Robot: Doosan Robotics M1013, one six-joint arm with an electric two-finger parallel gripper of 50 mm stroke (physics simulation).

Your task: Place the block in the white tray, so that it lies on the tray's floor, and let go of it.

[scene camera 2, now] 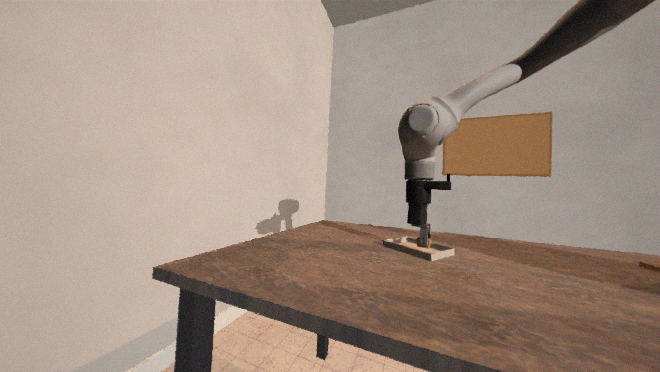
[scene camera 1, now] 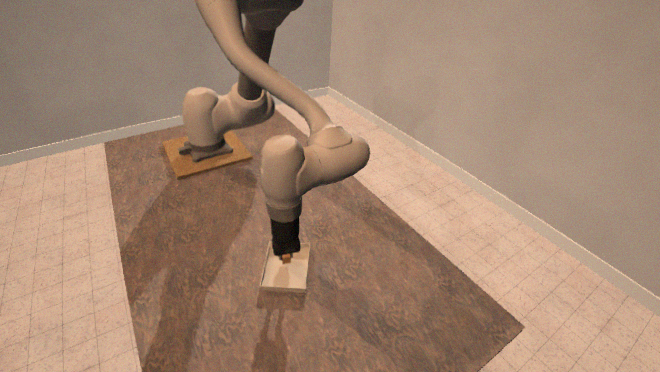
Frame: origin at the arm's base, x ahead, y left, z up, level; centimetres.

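Seen in the pictures: gripper, between the fingertips: (scene camera 2: 424,244) (scene camera 1: 285,256); arm's base, origin of its link: (scene camera 1: 208,148).
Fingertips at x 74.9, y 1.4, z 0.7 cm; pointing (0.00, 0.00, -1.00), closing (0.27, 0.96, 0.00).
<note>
Offsets run from my fingertips to a thing's top centre. Level surfaces: height alone.
The white tray @(dy -0.9, dx +2.3, dz -0.2 cm) (scene camera 1: 284,290) (scene camera 2: 442,255) stands on the table. The small orange-brown block @(dy -0.1, dx +0.4, dz +2.2 cm) (scene camera 1: 286,259) (scene camera 2: 429,242) is between the fingers of my gripper (scene camera 1: 285,258) (scene camera 2: 424,244), which is shut on it. The fingers point down. In the scene camera 2 view the fingertips and the block are low within the tray's outline, near the level of its walls. In the scene camera 1 view they overlap the far half of the tray. The fingers partly hide the block, and I cannot tell whether it touches the tray's floor.
The brown wood-patterned table @(dz -2.2 cm) (scene camera 1: 360,280) (scene camera 2: 300,280) carries the tray. The arm's base stands on an orange-brown plate (scene camera 1: 182,167) at the table's far end. An orange board (scene camera 2: 500,147) hangs on the wall behind the arm. The tray's low walls surround the fingertips.
</note>
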